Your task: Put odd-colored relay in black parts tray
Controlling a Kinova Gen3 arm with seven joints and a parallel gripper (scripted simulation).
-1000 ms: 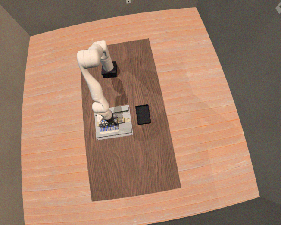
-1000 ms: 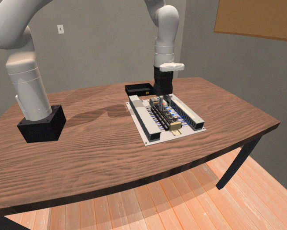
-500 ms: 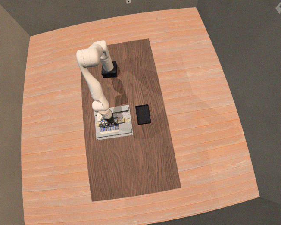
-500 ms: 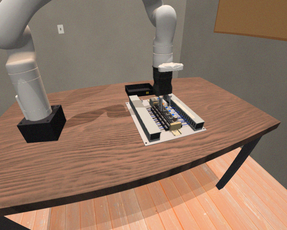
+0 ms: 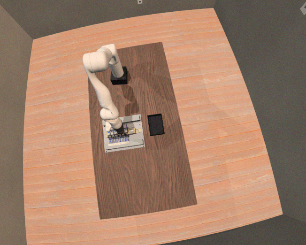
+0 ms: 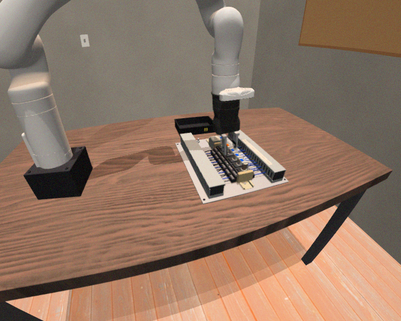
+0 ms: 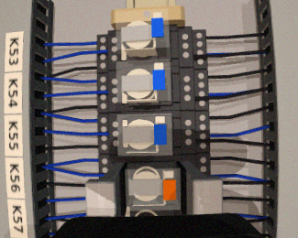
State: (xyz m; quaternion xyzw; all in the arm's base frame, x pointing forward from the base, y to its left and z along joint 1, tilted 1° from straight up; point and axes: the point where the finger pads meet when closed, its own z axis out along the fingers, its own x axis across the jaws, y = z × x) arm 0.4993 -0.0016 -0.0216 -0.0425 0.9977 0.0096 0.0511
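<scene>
My gripper is now 1 cm above the grey relay. From my hand the other things lie so: relay panel 2 cm to the left, 4 cm below; black parts tray 4 cm behind, 29 cm to the left, 4 cm below.
</scene>
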